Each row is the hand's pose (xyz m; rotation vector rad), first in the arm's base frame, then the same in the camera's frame.
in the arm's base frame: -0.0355 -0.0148 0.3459 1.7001 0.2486 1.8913
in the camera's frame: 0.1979 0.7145 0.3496 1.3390 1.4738 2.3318
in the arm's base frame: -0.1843 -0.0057 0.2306 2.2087 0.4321 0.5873
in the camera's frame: 0.1305 0.5689 0.2507 1.5397 1.4504 0.9896
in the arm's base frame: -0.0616 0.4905 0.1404 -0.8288 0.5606 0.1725
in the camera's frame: -0.1686 0.9055 -0.0074 -1.3952 0.0711 0.9288
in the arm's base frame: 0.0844 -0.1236 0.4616 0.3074 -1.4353 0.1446
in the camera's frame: 0.3269 0.7845 0.4840 0.6815 -1.2098 1.1802
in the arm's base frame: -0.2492 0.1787 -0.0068 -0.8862 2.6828 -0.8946
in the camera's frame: 0.0010 0.5521 -0.0277 -1.8883 1.6649 -1.0734
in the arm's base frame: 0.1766 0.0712 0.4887 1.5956 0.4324 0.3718
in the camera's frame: 0.2209 0.9684 0.4377 0.9408 1.1267 1.0147
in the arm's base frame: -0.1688 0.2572 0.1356 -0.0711 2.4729 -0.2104
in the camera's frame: -0.0460 0.6949 0.0737 -1.3110 2.0273 -0.2085
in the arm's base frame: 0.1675 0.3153 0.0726 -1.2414 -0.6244 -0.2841
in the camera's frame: 0.1163 0.9825 -0.0331 -1.1235 -1.2973 0.5979
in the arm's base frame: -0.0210 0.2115 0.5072 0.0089 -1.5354 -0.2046
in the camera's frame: -0.0075 0.8861 0.4258 0.4681 -1.4750 0.8288
